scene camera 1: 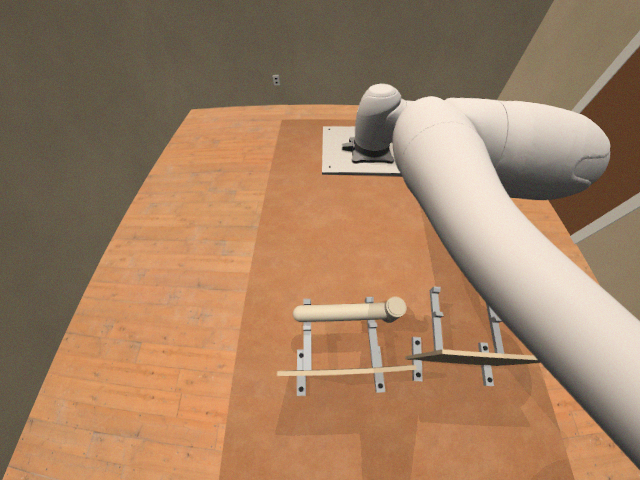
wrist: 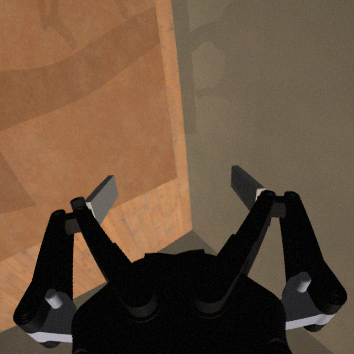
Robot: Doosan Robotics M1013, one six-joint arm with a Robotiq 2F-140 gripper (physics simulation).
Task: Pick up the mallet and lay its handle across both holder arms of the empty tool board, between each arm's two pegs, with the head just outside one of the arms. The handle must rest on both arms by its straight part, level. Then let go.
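Frame: origin at the arm's base, x back, y right, z up, level; millimetres.
Where they show: gripper, fingertip midpoint: (wrist: pixel 173 180); arm's base, origin of the base link: (scene camera 1: pixel 370 150).
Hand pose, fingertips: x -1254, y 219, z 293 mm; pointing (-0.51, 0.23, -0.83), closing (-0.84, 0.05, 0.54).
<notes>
Each offset is from my fingertips to the top centre of the thing. "*": to the spot under its first point. Level surfaces: height alone.
The cream mallet @(dx +531, dy -61, dz -166 mm) (scene camera 1: pixel 338 312) lies across both grey arms of the left tool board (scene camera 1: pixel 346 371). Its handle crosses the left arm (scene camera 1: pixel 307 343) and the right arm (scene camera 1: pixel 375 351) between each arm's two pegs, and looks about level. The round head @(* dx +531, dy -166, dz -165 mm) (scene camera 1: pixel 395 307) is just outside the right arm. The right tool board (scene camera 1: pixel 475 357) has one arm (scene camera 1: pixel 437 328) with no tool on it; its other arm (scene camera 1: pixel 497 338) is partly hidden by the robot. My gripper (wrist: pixel 173 180) is open and empty, away from the mallet; it does not show in the scene view.
Feet with dark bolts @(* dx +361, dy +51, dz -291 mm) (scene camera 1: pixel 301 388) @(* dx +357, dy -437, dz -291 mm) (scene camera 1: pixel 489 380) hold the boards up on the brown mat @(dz -307 mm) (scene camera 1: pixel 330 232). The mat lies on a wooden table (scene camera 1: pixel 191 222). The white robot arm (scene camera 1: pixel 516 248) crosses above the right board. The robot's base plate (scene camera 1: pixel 336 164) is at the far end.
</notes>
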